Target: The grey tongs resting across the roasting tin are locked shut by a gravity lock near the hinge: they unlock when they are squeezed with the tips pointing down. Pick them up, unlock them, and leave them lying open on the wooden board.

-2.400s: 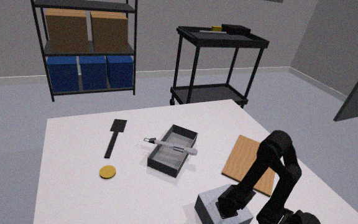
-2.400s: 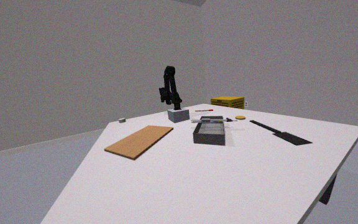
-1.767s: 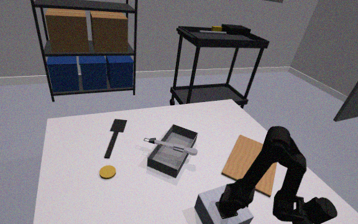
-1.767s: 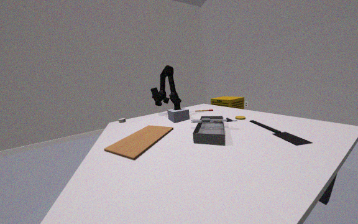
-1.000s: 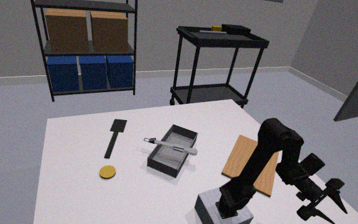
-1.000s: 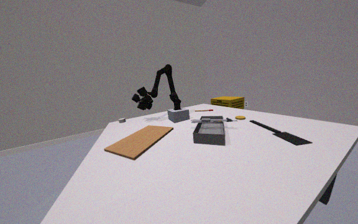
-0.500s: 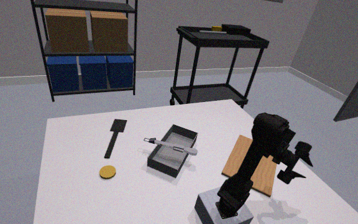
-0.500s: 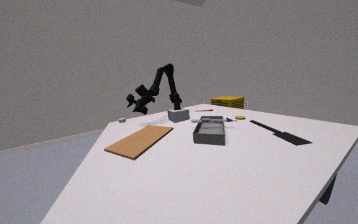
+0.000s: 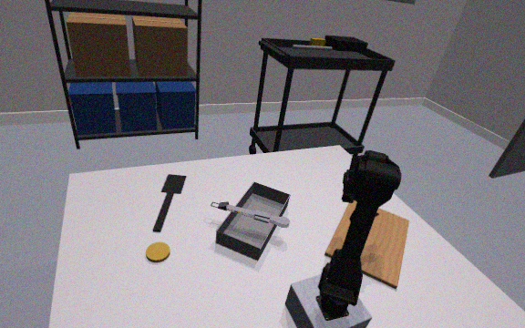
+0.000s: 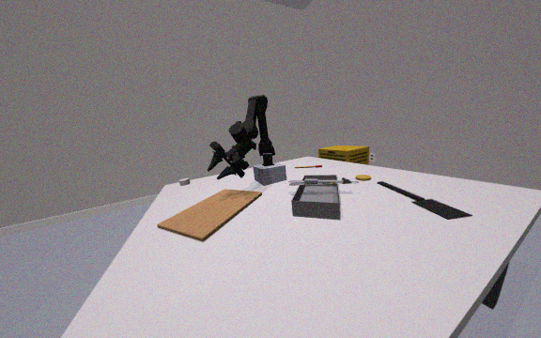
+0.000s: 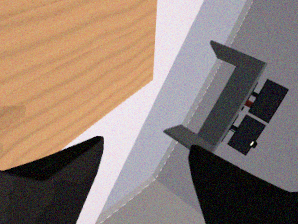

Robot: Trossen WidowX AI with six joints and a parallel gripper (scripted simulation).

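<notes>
The roasting tin is 130 mm ahead of my gripper tip, 400 mm to the left of it and 120 mm below it. The rest, counted from my gripper tip: black spatula: 310 mm ahead, 690 mm to the left, 150 mm below; then yellow disc: 40 mm ahead, 730 mm to the left, 140 mm below; then wooden board: 10 mm to the right, 140 mm below.
</notes>
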